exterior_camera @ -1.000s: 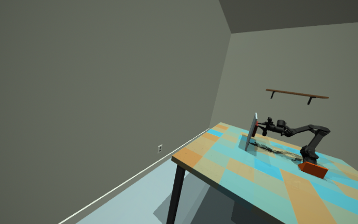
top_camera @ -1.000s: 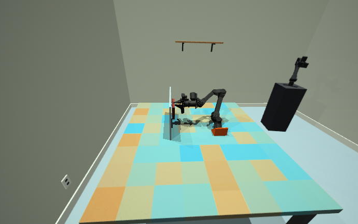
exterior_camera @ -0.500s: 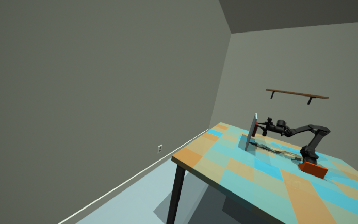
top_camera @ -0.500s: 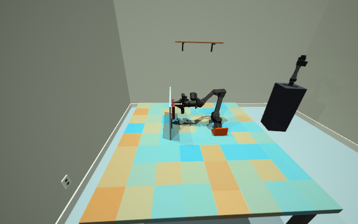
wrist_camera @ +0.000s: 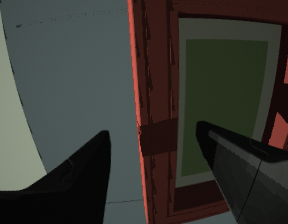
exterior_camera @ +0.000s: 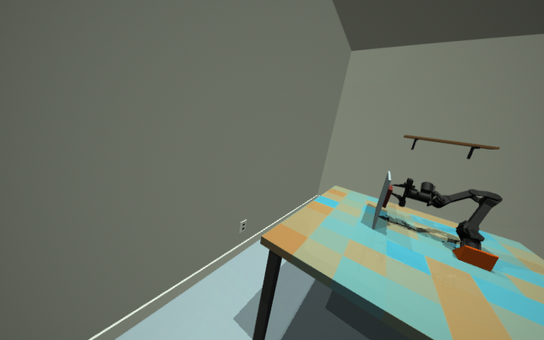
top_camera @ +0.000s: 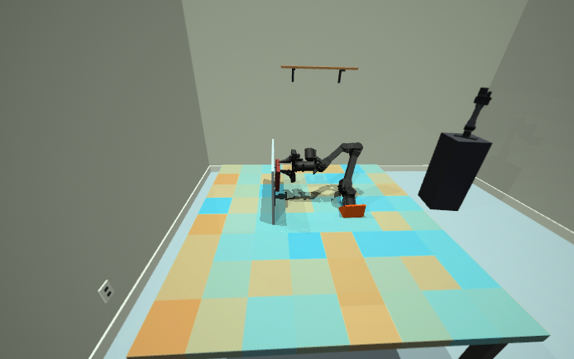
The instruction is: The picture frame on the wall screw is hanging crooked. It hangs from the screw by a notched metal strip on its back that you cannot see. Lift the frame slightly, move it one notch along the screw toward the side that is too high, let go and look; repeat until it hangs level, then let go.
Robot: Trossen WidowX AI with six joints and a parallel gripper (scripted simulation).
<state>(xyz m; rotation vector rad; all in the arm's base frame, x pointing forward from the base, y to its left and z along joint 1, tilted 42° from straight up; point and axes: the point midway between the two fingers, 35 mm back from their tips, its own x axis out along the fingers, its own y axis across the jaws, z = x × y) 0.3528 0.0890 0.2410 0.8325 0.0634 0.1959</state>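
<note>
Now: the picture frame 5 cm below my gripper tip and 1 cm ahead of it. The rest, counted from my gripper tip: wall panel 7 cm below, 2 cm ahead, 1 cm to the left.
</note>
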